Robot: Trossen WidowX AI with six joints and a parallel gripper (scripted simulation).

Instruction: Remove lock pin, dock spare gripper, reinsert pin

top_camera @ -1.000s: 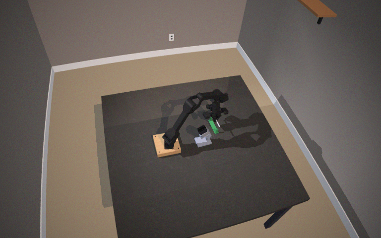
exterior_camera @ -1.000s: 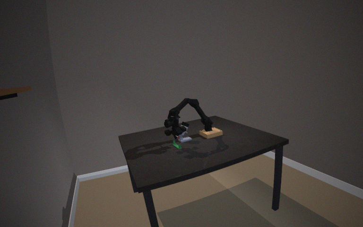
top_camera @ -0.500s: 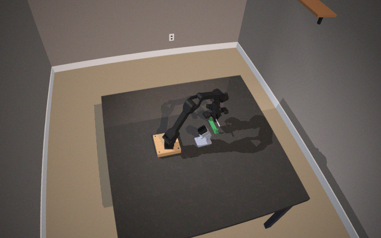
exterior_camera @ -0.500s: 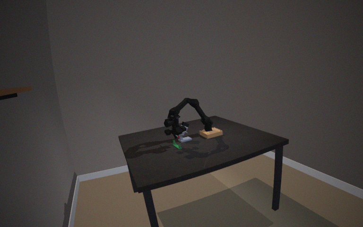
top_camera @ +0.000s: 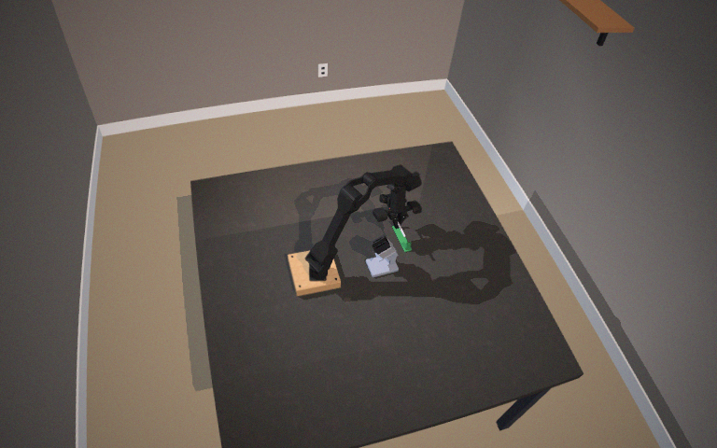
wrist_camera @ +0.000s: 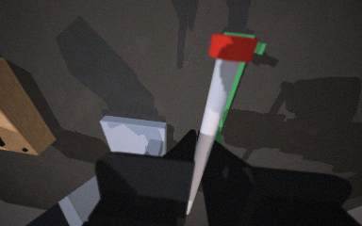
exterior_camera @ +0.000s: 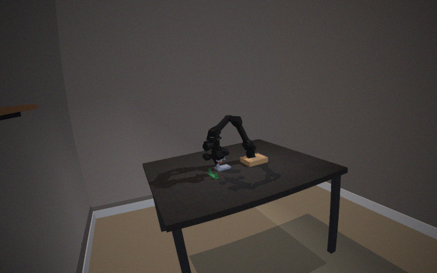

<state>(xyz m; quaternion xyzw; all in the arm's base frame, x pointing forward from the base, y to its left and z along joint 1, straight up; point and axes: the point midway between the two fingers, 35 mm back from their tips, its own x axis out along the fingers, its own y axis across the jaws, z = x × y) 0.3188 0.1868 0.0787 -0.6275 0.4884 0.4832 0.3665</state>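
Right now the grey mount is 12 cm to the right of my gripper tip, 5 cm behind it and 3 cm below it. From my gripper tip the other things lie so: green strip (6 cm below, 3 cm ahead, 1 cm to the left); spare gripper (13 cm to the right, 7 cm behind, 4 cm above).
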